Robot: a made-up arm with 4 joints. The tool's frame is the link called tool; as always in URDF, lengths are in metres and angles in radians. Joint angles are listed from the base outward. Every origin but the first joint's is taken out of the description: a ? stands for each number. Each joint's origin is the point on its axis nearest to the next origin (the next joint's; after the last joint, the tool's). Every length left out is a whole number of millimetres.
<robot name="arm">
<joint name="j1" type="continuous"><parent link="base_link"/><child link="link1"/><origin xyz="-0.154 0.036 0.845" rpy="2.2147 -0.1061 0.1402"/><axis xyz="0 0 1"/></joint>
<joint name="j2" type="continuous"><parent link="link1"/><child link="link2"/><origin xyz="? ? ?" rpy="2.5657 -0.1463 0.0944"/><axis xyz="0 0 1"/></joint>
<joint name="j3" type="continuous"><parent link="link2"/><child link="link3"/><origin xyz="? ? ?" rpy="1.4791 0.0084 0.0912"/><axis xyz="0 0 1"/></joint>
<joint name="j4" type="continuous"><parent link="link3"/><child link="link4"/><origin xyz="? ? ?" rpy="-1.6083 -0.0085 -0.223"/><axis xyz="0 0 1"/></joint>
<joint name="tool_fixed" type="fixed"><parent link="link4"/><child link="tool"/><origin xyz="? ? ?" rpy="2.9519 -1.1 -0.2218"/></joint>
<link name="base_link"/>
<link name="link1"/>
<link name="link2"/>
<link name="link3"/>
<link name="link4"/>
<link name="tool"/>
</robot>
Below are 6 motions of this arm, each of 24 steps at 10 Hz.
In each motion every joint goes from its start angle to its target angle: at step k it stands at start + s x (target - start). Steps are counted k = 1, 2, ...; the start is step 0. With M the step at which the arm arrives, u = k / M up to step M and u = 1 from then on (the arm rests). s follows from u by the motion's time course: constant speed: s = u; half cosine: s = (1 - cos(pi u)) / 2; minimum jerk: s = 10 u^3 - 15 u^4 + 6 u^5.
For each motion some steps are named. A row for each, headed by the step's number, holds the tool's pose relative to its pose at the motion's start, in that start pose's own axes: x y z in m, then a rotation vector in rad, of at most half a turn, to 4 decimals.
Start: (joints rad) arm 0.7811 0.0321 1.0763 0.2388
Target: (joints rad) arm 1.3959 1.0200 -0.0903 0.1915
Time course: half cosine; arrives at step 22
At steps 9, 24:
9: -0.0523 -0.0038 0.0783 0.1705 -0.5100 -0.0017
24: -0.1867 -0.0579 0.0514 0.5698 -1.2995 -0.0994

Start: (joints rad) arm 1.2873 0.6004 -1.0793 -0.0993
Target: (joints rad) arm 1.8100 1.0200 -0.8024 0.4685
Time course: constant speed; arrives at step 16
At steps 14, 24:
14: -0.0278 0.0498 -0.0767 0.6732 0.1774 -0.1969
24: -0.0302 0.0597 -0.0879 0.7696 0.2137 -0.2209

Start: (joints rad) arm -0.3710 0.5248 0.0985 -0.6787
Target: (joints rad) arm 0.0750 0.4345 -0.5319 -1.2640
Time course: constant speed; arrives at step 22
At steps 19, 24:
19: -0.0971 -0.1106 0.2599 -0.9170 -0.5407 -0.2650
24: -0.1280 -0.1129 0.2931 -1.0502 -0.6127 -0.3360

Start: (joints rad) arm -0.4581 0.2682 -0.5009 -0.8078
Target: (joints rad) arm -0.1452 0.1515 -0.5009 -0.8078
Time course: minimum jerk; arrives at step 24
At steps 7, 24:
7: 0.0143 -0.0062 0.0178 -0.0262 -0.0574 0.0030
24: 0.0717 -0.0331 0.1346 -0.1792 -0.3738 0.0154

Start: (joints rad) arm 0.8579 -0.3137 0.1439 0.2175
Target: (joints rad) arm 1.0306 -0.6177 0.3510 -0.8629
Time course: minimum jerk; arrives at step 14
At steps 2, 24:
2: 0.0016 0.0006 0.0022 -0.0310 -0.0020 0.0168
24: 0.0664 0.0616 0.1280 -1.3472 -0.0761 0.6981

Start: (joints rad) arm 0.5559 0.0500 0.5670 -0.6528
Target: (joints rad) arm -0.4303 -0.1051 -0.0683 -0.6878
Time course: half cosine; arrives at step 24
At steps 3, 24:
3: -0.0041 0.0008 -0.0076 0.0202 0.0015 -0.0120
24: -0.1467 0.0807 -0.1871 0.4631 0.1837 -0.3343

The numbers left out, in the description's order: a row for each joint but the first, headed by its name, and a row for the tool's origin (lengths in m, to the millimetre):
j2: 0.059 0.073 0
j3: -0.058 0.271 0
j4: 0.324 0.151 0
tool: -0.052 0.018 0

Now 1 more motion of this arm.
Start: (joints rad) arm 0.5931 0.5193 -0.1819 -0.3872
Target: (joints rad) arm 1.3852 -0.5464 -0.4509 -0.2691
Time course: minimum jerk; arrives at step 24
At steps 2, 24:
2: 0.0021 -0.0001 0.0032 -0.0049 -0.0068 0.0034
24: -0.1571 0.3310 0.5609 -0.9034 -1.4104 0.6531

